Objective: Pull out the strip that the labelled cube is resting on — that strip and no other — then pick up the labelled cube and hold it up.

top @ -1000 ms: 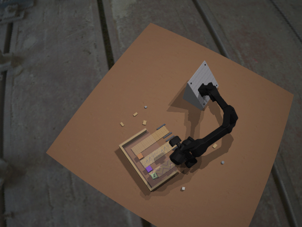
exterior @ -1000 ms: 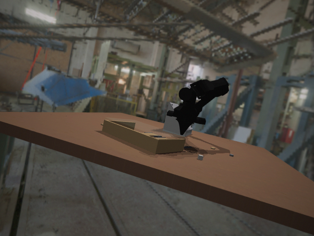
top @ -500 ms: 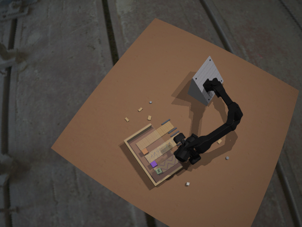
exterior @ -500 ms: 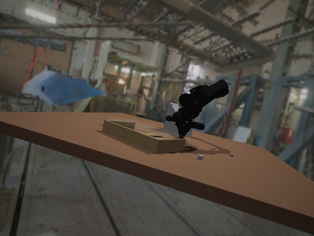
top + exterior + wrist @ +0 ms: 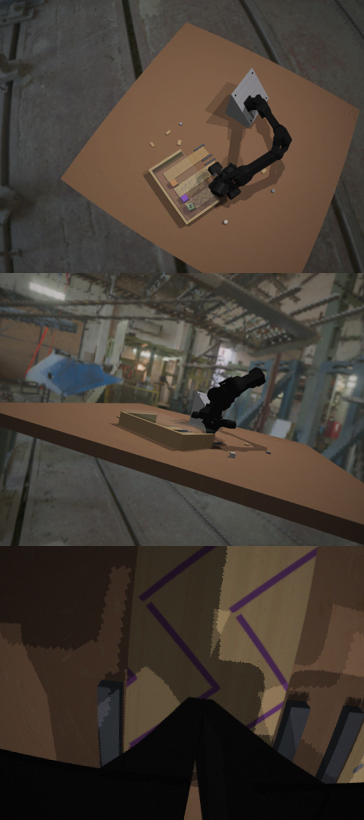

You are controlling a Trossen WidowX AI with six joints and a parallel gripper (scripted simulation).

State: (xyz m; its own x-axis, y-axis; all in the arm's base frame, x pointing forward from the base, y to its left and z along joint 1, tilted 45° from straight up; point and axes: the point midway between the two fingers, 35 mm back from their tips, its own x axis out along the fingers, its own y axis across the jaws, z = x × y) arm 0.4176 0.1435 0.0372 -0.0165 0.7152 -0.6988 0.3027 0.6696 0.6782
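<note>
Now: gripper tip 8 cm short of the zigzag strip, 3 cm to the left of it and 1 cm above it. Round my gripper tip: white block: 14 cm ahead, 12 cm to the left.
</note>
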